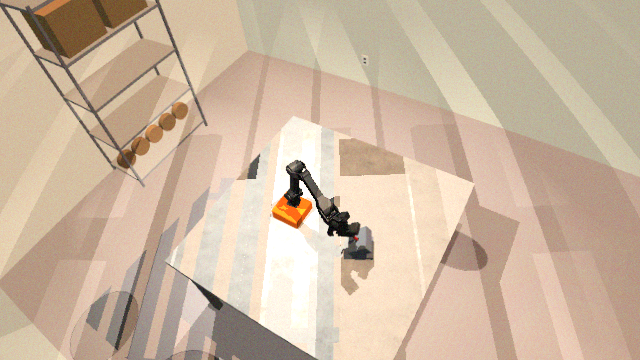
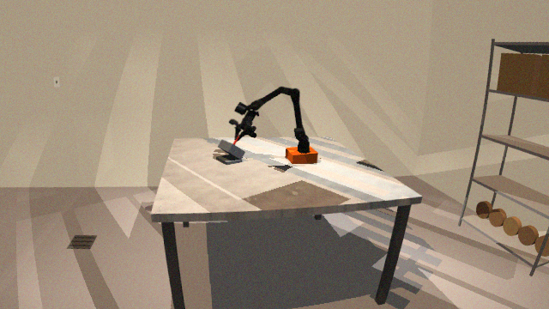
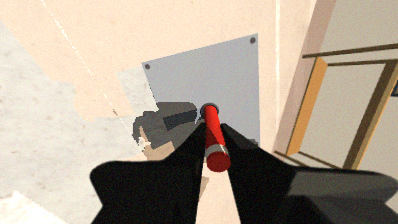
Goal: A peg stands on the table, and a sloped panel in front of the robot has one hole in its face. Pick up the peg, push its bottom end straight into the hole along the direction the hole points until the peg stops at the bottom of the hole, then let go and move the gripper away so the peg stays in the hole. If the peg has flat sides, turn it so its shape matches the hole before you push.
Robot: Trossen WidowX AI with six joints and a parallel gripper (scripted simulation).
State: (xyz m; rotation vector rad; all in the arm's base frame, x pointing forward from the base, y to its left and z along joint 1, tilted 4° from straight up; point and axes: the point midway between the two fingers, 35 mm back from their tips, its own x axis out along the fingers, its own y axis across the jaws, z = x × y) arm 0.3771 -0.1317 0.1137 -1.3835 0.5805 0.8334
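Right now my gripper tip is 30 mm short of the grey sloped panel, 10 mm to the right of it and 50 mm above it. The rest, counted from my gripper tip: red peg (10 mm behind, 10 mm above).
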